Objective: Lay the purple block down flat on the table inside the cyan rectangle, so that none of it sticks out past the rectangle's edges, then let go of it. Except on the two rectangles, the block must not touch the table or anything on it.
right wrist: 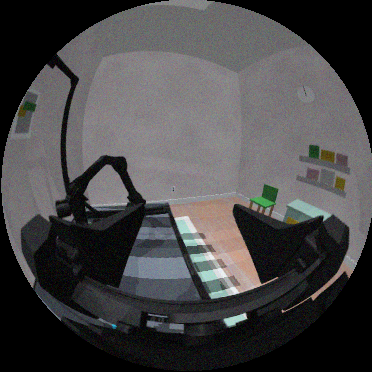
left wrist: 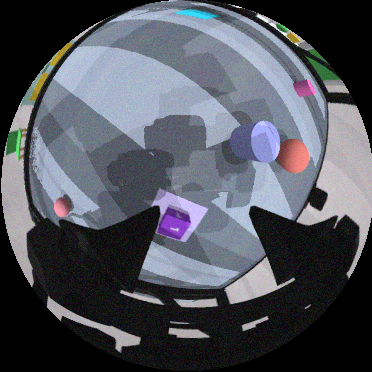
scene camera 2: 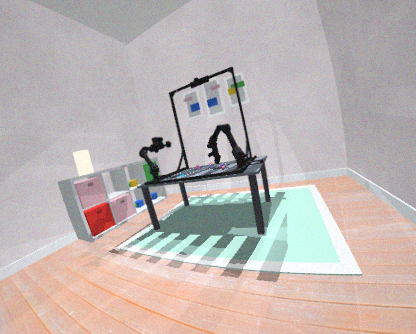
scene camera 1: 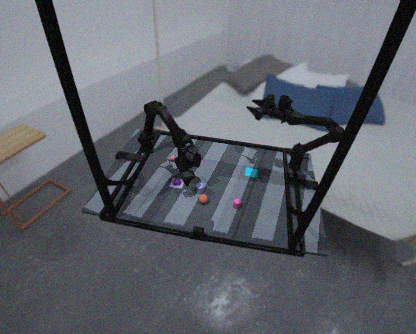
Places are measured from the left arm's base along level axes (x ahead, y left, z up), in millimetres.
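Pixels of known places: left gripper, fingertip midpoint: (left wrist: 206, 210) (scene camera 2: 217, 163); right gripper, fingertip midpoint: (right wrist: 189, 208) (scene camera 2: 167, 143) (scene camera 1: 249, 103); left arm's base, link origin: (scene camera 2: 241, 165) (scene camera 1: 147, 148); right arm's base, link origin: (scene camera 2: 156, 178) (scene camera 1: 294, 166).
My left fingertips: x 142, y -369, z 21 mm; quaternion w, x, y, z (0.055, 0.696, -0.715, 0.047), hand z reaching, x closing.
For each thing: its middle in the pictures, then the offset to it from my left fingertips. "*": a spot on its surface instead.
- purple block, body centre: (left wrist: 173, 223) (scene camera 1: 177, 182) 36 mm back, 34 mm left, 31 mm down
- pale purple rectangle, surface spot: (left wrist: 194, 207) * 19 mm back, 5 mm left, 39 mm down
- cyan rectangle, surface spot: (scene camera 1: 251, 172) * 404 mm ahead, 20 mm right, 39 mm down
- blue-violet cylinder, body centre: (left wrist: 253, 141) (scene camera 1: 200, 188) 66 mm ahead, 60 mm right, 20 mm down
- orange-red ball, body centre: (left wrist: 293, 155) (scene camera 1: 203, 198) 56 mm ahead, 138 mm right, 15 mm down
- magenta cylinder, body centre: (left wrist: 304, 87) (scene camera 1: 236, 203) 209 mm ahead, 222 mm right, 20 mm down
- small pink ball, body centre: (left wrist: 61, 206) (scene camera 1: 173, 158) 8 mm back, 230 mm left, 24 mm down
The purple block (scene camera 1: 177, 182) (left wrist: 175, 223) rests on the pale purple rectangle (scene camera 1: 172, 186) (left wrist: 194, 207), on the left part of the table in scene camera 1. The cyan rectangle (scene camera 1: 251, 172) (left wrist: 196, 13) lies bare on the table, farther right in scene camera 1 and at the top edge of the left wrist view. My left gripper (scene camera 1: 187, 180) (left wrist: 206, 210) is open and empty, pointing down above the table near the block; in its wrist view the block shows beyond the left fingertip. My right gripper (scene camera 1: 251, 104) (right wrist: 189, 208) is open and empty, raised high, far from the block.
A blue-violet cylinder (scene camera 1: 200, 188) (left wrist: 265, 141) stands near the block, beside an orange-red ball (scene camera 1: 203, 199) (left wrist: 294, 156). A magenta cylinder (scene camera 1: 237, 203) (left wrist: 304, 88) stands farther right in scene camera 1. A small pink ball (scene camera 1: 173, 158) (left wrist: 62, 206) lies behind the block. Black bars frame the table.
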